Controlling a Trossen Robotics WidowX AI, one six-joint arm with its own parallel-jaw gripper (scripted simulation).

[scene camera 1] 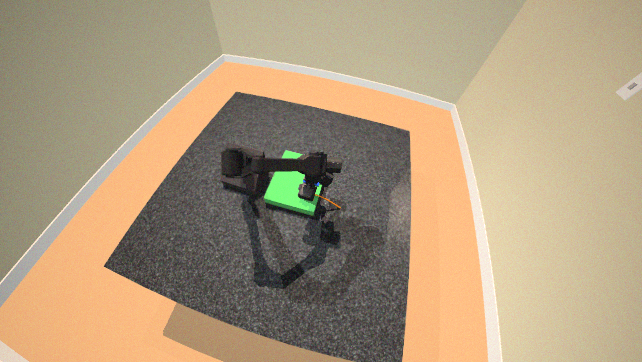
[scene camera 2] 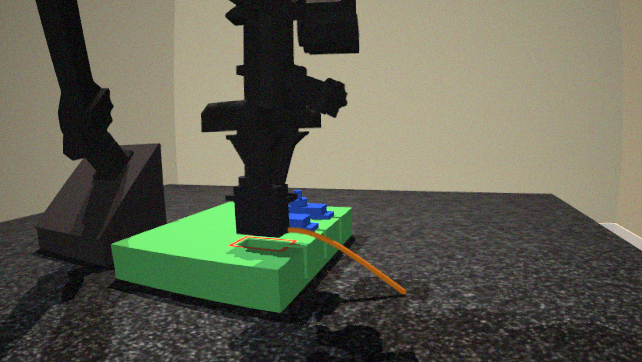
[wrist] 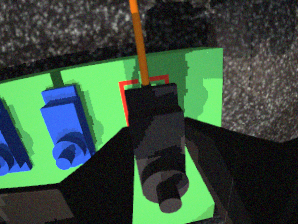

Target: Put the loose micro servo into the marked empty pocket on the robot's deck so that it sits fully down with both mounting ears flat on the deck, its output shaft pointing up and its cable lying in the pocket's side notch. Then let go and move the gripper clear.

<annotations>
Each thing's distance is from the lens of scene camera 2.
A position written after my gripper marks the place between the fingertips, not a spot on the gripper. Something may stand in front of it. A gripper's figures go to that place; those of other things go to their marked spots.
my gripper (scene camera 2: 272, 194): 43 cm
black micro servo (scene camera 2: 255, 215): 43 cm
</annotations>
